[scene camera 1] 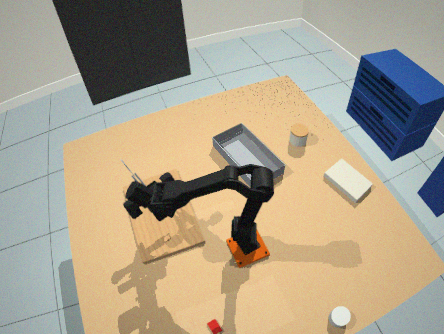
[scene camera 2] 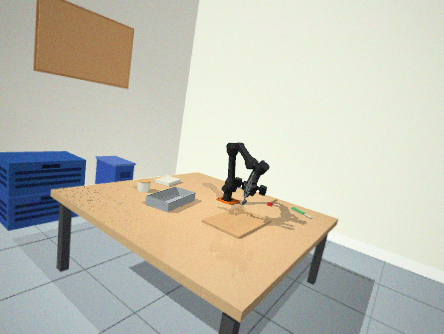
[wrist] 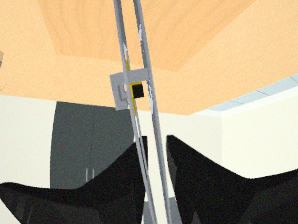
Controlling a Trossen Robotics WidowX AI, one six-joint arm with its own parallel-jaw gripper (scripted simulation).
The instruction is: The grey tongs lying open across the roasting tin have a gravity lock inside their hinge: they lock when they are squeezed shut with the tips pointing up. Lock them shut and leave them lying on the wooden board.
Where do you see a wooden board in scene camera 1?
155, 239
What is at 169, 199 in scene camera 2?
A grey roasting tin.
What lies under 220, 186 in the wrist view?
My gripper.
